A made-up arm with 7 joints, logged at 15 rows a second.
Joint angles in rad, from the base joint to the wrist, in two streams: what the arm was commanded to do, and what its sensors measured. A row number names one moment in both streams.
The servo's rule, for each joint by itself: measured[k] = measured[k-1] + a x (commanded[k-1-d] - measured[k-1]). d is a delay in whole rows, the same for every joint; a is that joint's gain. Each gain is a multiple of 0.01, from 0.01 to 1. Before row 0 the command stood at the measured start. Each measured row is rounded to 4 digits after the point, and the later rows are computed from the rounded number. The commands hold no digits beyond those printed.
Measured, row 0:
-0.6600 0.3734 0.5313 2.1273 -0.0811 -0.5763 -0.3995
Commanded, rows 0 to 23:
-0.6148 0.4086 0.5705 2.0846 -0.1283 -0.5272 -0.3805
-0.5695 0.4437 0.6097 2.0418 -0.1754 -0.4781 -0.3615
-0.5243 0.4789 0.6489 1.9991 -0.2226 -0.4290 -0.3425
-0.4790 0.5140 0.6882 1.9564 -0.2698 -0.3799 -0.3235
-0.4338 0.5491 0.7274 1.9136 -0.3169 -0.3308 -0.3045
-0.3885 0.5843 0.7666 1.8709 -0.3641 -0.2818 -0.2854
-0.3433 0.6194 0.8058 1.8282 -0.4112 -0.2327 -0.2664
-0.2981 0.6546 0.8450 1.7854 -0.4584 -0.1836 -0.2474
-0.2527 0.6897 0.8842 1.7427 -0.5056 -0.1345 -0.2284
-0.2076 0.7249 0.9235 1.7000 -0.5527 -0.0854 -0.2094
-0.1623 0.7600 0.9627 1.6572 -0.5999 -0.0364 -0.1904
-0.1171 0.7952 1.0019 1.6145 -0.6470 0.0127 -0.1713
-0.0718 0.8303 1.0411 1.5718 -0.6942 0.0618 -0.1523
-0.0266 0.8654 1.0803 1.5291 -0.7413 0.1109 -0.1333
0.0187 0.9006 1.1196 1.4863 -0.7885 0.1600 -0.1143
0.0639 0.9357 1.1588 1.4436 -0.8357 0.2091 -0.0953
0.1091 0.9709 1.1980 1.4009 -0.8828 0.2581 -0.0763
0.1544 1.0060 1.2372 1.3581 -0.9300 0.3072 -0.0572
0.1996 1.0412 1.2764 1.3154 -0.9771 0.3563 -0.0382
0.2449 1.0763 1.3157 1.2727 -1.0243 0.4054 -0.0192
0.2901 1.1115 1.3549 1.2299 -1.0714 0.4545 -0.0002
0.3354 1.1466 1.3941 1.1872 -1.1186 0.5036 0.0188
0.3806 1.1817 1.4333 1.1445 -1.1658 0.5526 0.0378
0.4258 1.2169 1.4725 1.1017 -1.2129 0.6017 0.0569
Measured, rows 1 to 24:
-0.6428 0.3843 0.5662 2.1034 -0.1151 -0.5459 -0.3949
-0.6149 0.4027 0.6049 2.0689 -0.1585 -0.5039 -0.3869
-0.5805 0.4263 0.6441 2.0298 -0.2047 -0.4575 -0.3762
-0.5419 0.4535 0.6833 1.9887 -0.2516 -0.4094 -0.3636
-0.5008 0.4831 0.7225 1.9466 -0.2986 -0.3607 -0.3494
-0.4581 0.5145 0.7617 1.9042 -0.3458 -0.3118 -0.3340
-0.4145 0.5470 0.8009 1.8616 -0.3929 -0.2628 -0.3178
-0.3703 0.5804 0.8401 1.8189 -0.4401 -0.2137 -0.3009
-0.3256 0.6143 0.8793 1.7762 -0.4873 -0.1646 -0.2835
-0.2808 0.6486 0.9186 1.7335 -0.5344 -0.1155 -0.2657
-0.2358 0.6831 0.9578 1.6908 -0.5816 -0.0665 -0.2476
-0.1907 0.7179 0.9970 1.6481 -0.6287 -0.0174 -0.2293
-0.1455 0.7527 1.0362 1.6054 -0.6759 0.0317 -0.2108
-0.1003 0.7876 1.0754 1.5627 -0.7230 0.0808 -0.1922
-0.0551 0.8226 1.1147 1.5199 -0.7702 0.1299 -0.1735
-0.0099 0.8577 1.1539 1.4772 -0.8174 0.1790 -0.1547
0.0353 0.8928 1.1931 1.4345 -0.8645 0.2280 -0.1359
0.0806 0.9279 1.2323 1.3917 -0.9117 0.2771 -0.1170
0.1258 0.9630 1.2715 1.3490 -0.9588 0.3262 -0.0981
0.1711 0.9981 1.3108 1.3063 -1.0060 0.3753 -0.0792
0.2163 1.0333 1.3500 1.2635 -1.0531 0.4244 -0.0602
0.2616 1.0684 1.3892 1.2208 -1.1003 0.4735 -0.0412
0.3068 1.1035 1.4284 1.1781 -1.1475 0.5225 -0.0222
0.3520 1.1387 1.4676 1.1353 -1.1946 0.5716 -0.0032
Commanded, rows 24 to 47:
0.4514 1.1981 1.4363 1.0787 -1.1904 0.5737 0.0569
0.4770 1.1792 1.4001 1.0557 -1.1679 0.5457 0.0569
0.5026 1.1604 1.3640 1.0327 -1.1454 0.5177 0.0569
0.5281 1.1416 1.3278 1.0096 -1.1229 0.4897 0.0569
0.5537 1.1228 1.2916 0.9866 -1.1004 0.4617 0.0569
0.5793 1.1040 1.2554 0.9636 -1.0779 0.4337 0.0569
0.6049 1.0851 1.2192 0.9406 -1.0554 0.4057 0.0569
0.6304 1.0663 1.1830 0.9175 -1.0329 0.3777 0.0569
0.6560 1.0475 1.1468 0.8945 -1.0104 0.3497 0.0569
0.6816 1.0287 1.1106 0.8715 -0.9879 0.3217 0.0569
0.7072 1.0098 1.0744 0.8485 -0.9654 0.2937 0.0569
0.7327 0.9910 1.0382 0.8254 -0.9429 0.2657 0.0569
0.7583 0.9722 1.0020 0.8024 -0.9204 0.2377 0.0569
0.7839 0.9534 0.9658 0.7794 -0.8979 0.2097 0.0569
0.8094 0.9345 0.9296 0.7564 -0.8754 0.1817 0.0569
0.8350 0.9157 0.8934 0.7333 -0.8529 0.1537 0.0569
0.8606 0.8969 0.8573 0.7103 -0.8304 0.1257 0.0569
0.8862 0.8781 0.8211 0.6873 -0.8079 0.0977 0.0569
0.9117 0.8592 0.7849 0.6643 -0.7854 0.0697 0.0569
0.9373 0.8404 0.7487 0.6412 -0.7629 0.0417 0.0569
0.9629 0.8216 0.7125 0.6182 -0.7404 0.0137 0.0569
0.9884 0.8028 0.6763 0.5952 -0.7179 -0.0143 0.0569
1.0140 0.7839 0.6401 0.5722 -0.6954 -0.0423 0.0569
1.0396 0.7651 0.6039 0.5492 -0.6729 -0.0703 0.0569
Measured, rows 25 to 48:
0.3898 1.1571 1.4397 1.1036 -1.1916 0.5729 0.0112
0.4229 1.1640 1.4045 1.0768 -1.1745 0.5560 0.0222
0.4532 1.1629 1.3685 1.0521 -1.1535 0.5323 0.0305
0.4817 1.1563 1.3323 1.0283 -1.1315 0.5059 0.0368
0.5091 1.1459 1.2961 1.0049 -1.1091 0.4785 0.0416
0.5358 1.1329 1.2599 0.9818 -1.0866 0.4507 0.0453
0.5621 1.1181 1.2237 0.9587 -1.0641 0.4228 0.0481
0.5881 1.1020 1.1875 0.9356 -1.0416 0.3948 0.0502
0.6139 1.0851 1.1513 0.9126 -1.0191 0.3668 0.0518
0.6396 1.0676 1.1151 0.8896 -0.9966 0.3388 0.0530
0.6653 1.0497 1.0789 0.8666 -0.9741 0.3108 0.0539
0.6909 1.0315 1.0427 0.8435 -0.9516 0.2828 0.0546
0.7165 1.0131 1.0065 0.8205 -0.9291 0.2548 0.0552
0.7421 0.9946 0.9703 0.7975 -0.9066 0.2268 0.0556
0.7677 0.9760 0.9341 0.7745 -0.8841 0.1988 0.0559
0.7933 0.9573 0.8979 0.7514 -0.8616 0.1708 0.0561
0.8189 0.9386 0.8618 0.7284 -0.8391 0.1428 0.0563
0.8445 0.9198 0.8256 0.7054 -0.8166 0.1148 0.0564
0.8700 0.9010 0.7894 0.6824 -0.7941 0.0868 0.0565
0.8956 0.8822 0.7532 0.6593 -0.7716 0.0588 0.0566
0.9212 0.8634 0.7170 0.6363 -0.7491 0.0308 0.0567
0.9467 0.8446 0.6808 0.6133 -0.7266 0.0028 0.0567
0.9723 0.8258 0.6446 0.5903 -0.7041 -0.0252 0.0567
0.9979 0.8070 0.6084 0.5673 -0.6816 -0.0532 0.0567

